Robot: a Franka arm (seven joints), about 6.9 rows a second.
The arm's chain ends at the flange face. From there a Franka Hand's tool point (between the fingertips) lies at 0.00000 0.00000 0.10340 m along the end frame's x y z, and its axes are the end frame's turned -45 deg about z.
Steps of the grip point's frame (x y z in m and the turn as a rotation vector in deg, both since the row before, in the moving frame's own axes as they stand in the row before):
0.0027, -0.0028, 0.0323, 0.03, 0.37, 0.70
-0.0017, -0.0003, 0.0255, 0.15, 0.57, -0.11
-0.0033, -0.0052, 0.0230, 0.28, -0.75, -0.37
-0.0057, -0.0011, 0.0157, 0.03, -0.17, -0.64
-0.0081, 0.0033, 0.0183, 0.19, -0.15, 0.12
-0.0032, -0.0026, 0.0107, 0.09, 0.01, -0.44
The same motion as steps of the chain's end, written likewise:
-0.0005, -0.0034, 0.0323, 0.28, 0.24, 0.70
-0.0019, 0.0019, 0.0255, 0.51, 0.30, -0.11
-0.0047, -0.0019, 0.0230, -0.33, -0.73, -0.37
-0.0046, 0.0031, 0.0157, -0.10, -0.14, -0.64
-0.0030, 0.0081, 0.0183, 0.03, -0.24, 0.12
-0.0040, 0.0006, 0.0107, 0.07, -0.06, -0.44

